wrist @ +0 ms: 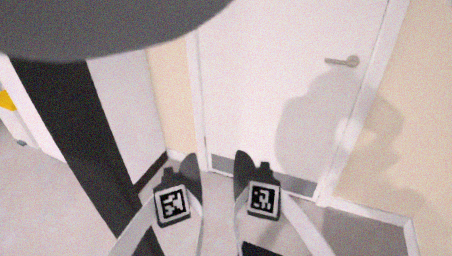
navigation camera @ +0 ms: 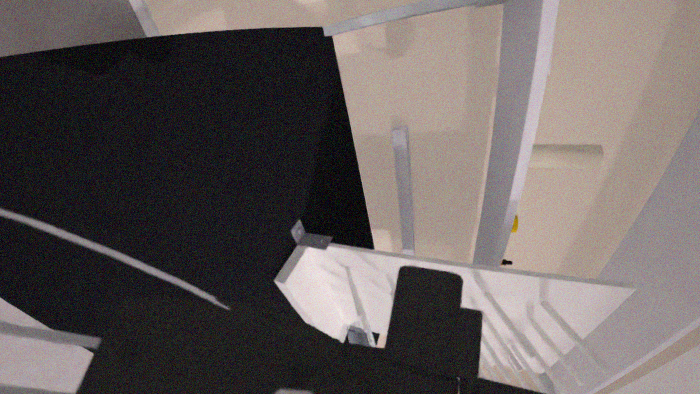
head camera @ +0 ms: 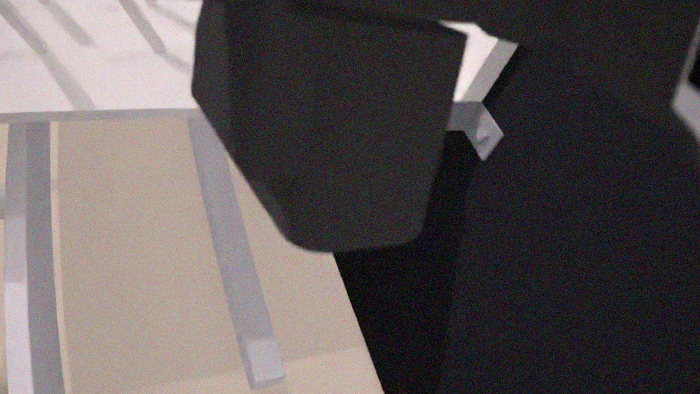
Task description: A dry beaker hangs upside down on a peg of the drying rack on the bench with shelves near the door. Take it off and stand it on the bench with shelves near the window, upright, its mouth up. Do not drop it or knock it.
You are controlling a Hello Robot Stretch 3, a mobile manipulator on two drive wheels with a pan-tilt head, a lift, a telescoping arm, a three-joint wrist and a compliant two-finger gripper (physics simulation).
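Frame: origin at the robot's base, x ahead, y left, z up, level; millimetres.
Seen in the pictures: gripper, fingertip midpoint: (wrist: 217,169).
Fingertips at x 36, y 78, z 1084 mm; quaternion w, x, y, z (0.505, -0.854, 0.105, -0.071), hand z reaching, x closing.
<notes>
A point is followed by its place in that frame.
The gripper (wrist: 218,167) @[y 78, x 37, z 1084 mm] is open in the wrist view; its two dark fingertips stand apart with no object between them. The white drying rack (head camera: 145,90) @[y -491, x 27, z 1247 mm] (navigation camera: 320,282) @[y -602, x -71, z 918 mm] shows in the head view at the upper left, and in the navigation view at the lower right with slanting pegs. Dark robot parts cover much of it in both views. A small grey-blue patch shows beside a peg at the rack's lower left in the navigation view; I cannot tell whether it is the beaker. The black bench top (head camera: 565,280) @[y -328, x 181, z 914 mm] (navigation camera: 165,150) @[y -138, x 135, z 914 mm] lies beside the rack.
Grey shelf uprights (head camera: 232,250) @[y -772, x 271, z 1093 mm] (navigation camera: 515,125) @[y -425, x 298, z 1352 mm] stand against the beige wall. A yellow object (navigation camera: 514,223) @[y -729, x 167, z 1422 mm] shows beyond an upright. In the wrist view, a white door (wrist: 270,60) @[y 823, x 495, z 873 mm] with a handle stands ahead, a white cabinet (wrist: 125,100) @[y 1107, x -198, z 645 mm] to its left, and a large dark shape covers the upper left.
</notes>
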